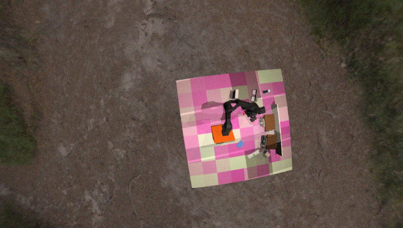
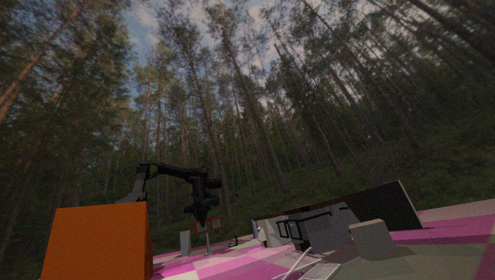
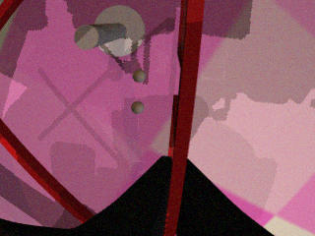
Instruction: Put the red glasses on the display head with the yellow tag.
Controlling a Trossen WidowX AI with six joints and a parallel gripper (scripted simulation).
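Now: the round post 20 mm ahead of my gripper tip, 60 mm to the left of it and 90 mm below it. Round my gripper tip: white block (240 mm ahead, 520 mm to the right, 90 mm below); then blue block (70 mm behind, 360 mm to the right, 110 mm below); then grey block (70 mm behind, 210 mm to the left, 60 mm below).
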